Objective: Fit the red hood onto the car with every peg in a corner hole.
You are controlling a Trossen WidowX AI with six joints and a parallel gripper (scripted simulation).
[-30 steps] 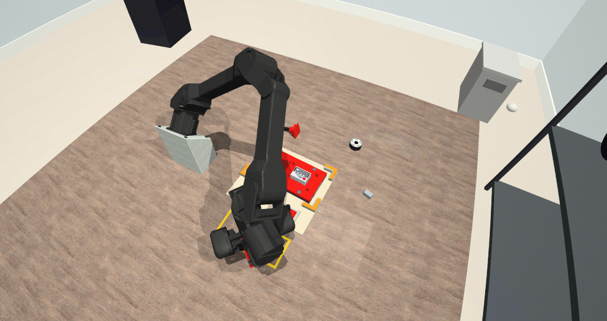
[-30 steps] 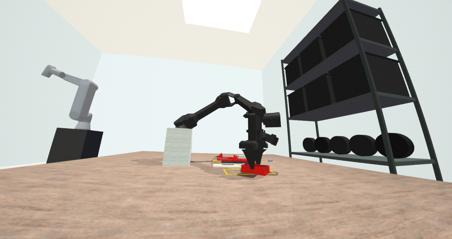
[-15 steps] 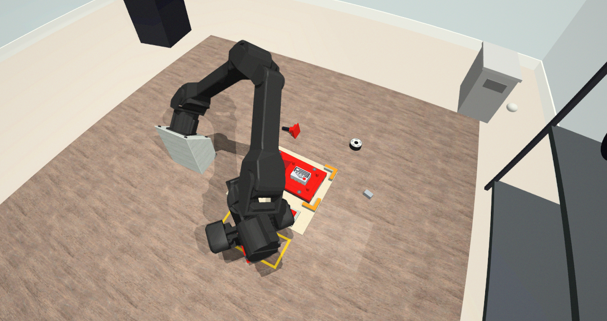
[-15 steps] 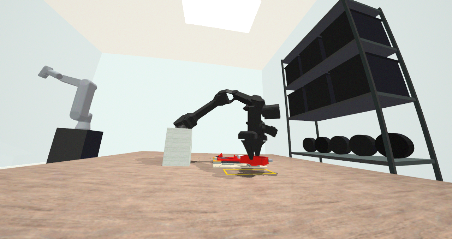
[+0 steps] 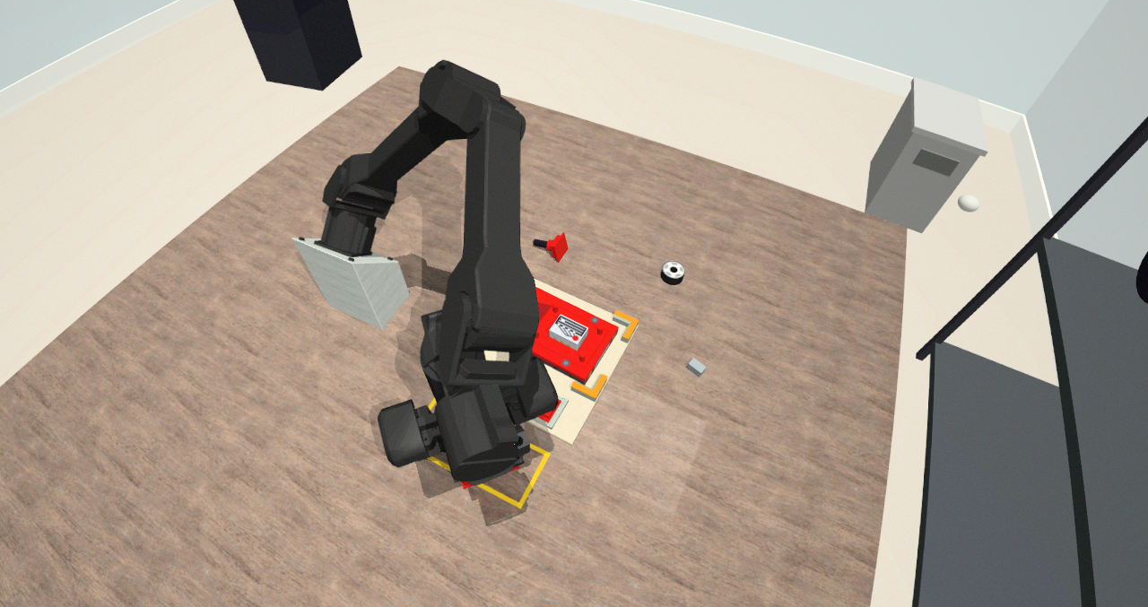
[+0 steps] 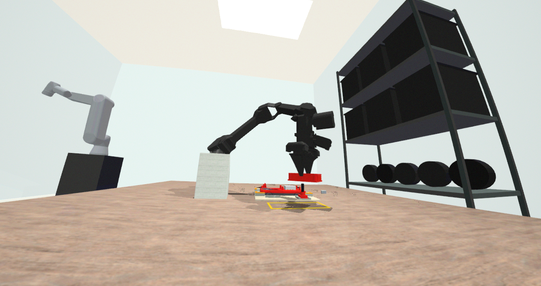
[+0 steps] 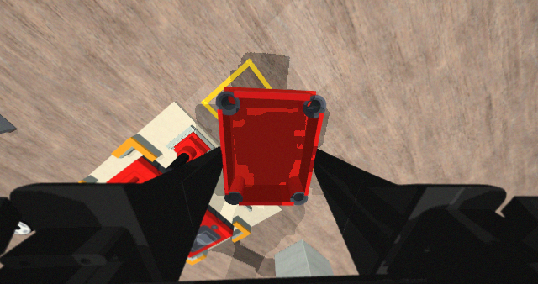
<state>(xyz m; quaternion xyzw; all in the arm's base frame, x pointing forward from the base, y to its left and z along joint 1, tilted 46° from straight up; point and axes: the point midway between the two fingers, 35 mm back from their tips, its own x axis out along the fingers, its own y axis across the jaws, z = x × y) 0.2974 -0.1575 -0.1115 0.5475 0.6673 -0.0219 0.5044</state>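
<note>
Now: the red hood 1 cm below my gripper tip. Round my gripper tip: grey engine block (23 cm to the left, 7 cm below, 5 cm ahead); black-and-white wheel (41 cm to the left, 18 cm ahead, 9 cm below).
</note>
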